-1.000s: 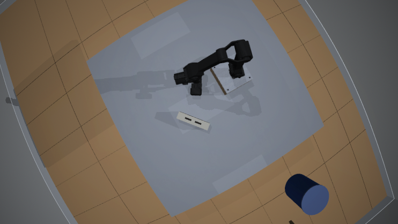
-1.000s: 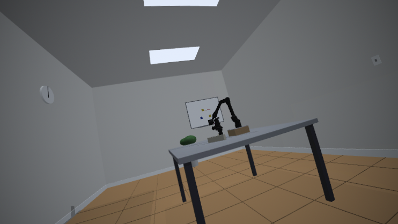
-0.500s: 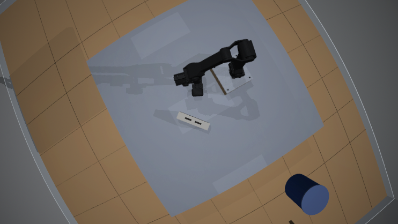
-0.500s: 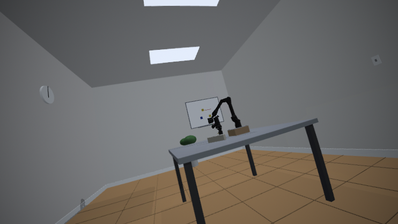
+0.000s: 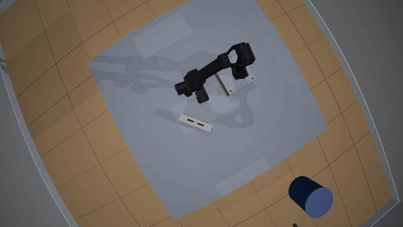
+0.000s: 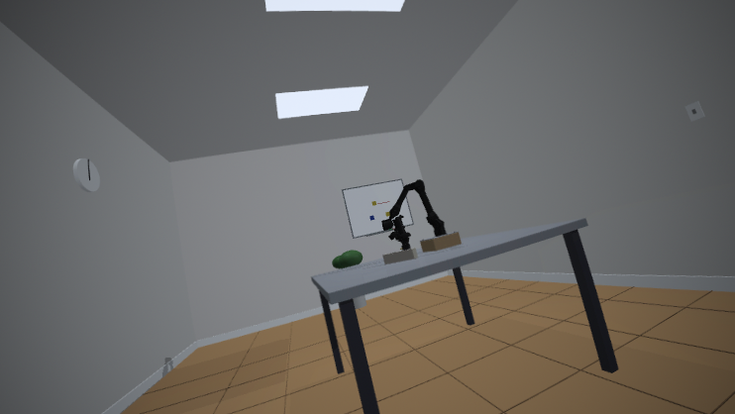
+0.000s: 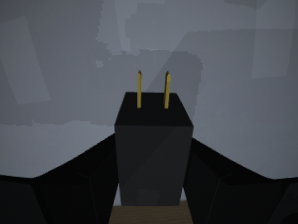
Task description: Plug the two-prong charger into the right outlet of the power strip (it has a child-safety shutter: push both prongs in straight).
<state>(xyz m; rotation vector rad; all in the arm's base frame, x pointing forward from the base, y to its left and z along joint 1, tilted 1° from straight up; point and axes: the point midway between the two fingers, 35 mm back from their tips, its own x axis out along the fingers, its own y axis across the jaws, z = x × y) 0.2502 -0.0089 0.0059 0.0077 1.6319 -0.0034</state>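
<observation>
The black two-prong charger is 20 mm ahead of my gripper tip and 10 mm above it.
</observation>
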